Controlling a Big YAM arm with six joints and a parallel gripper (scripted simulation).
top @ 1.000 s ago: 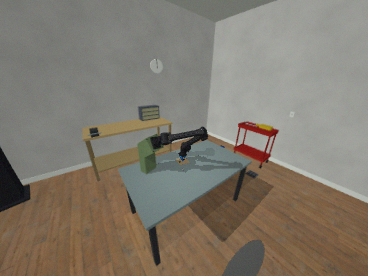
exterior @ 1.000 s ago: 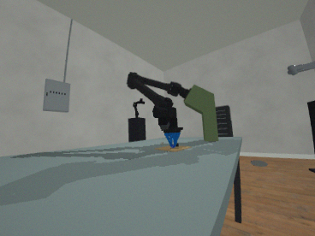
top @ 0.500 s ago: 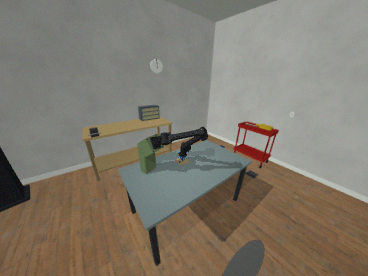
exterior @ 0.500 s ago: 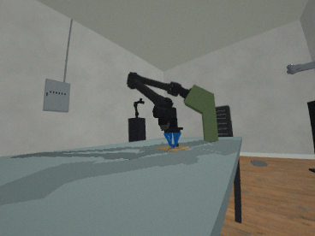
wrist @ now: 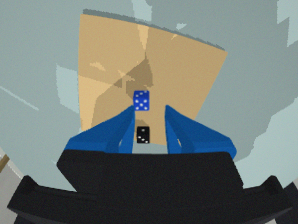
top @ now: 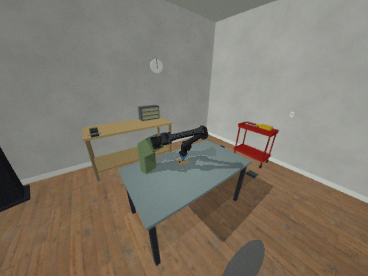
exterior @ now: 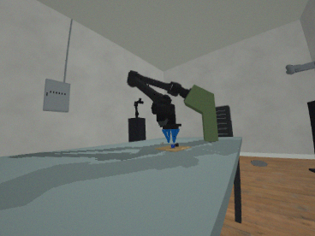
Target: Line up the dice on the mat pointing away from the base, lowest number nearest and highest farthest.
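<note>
My hand is 30 mm above the blue die and 10 mm to the right of it. From my hand the other things lie so: black die: 50 mm behind, 30 mm below, 10 mm to the left; white die: 140 mm behind, 120 mm to the right, 30 mm below; tan mat: 40 mm below, 10 mm to the left.
</note>
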